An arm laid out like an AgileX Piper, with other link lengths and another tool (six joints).
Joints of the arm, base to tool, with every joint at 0 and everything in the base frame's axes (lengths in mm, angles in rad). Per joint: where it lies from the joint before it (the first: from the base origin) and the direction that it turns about. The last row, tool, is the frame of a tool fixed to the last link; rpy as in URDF.
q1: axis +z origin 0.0 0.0 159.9
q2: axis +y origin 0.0 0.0 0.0
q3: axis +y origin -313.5 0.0 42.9
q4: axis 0.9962 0 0.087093 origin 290.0 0.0 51.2
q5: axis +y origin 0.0 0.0 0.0
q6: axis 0.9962 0 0.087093 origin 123.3 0.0 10.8
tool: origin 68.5 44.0 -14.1 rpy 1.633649 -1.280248 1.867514
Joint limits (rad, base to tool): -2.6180..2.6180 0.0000..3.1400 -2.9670..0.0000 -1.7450..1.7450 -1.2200..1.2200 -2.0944..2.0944
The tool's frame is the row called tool.
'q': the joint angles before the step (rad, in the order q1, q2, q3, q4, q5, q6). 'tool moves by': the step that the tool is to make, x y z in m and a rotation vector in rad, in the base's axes. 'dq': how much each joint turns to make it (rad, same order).
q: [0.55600, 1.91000, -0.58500, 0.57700, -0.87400, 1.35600]
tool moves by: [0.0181, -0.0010, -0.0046, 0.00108, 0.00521, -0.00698]
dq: [-0.03306, 0.03890, -0.05680, -0.02212, 0.02492, -0.00191]
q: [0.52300, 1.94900, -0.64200, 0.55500, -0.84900, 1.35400]
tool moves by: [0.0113, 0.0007, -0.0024, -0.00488, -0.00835, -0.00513]
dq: [-0.01306, 0.03013, -0.03801, -0.00514, -0.00009, -0.00789]
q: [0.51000, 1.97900, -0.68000, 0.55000, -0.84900, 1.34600]
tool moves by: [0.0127, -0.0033, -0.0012, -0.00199, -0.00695, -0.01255]
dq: [-0.02195, 0.02489, -0.03808, -0.00584, 0.00615, -0.00716]
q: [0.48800, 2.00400, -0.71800, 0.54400, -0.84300, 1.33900]
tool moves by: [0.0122, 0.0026, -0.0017, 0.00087, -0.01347, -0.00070]
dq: [-0.00996, 0.03305, -0.04422, -0.00987, -0.00187, -0.00113]
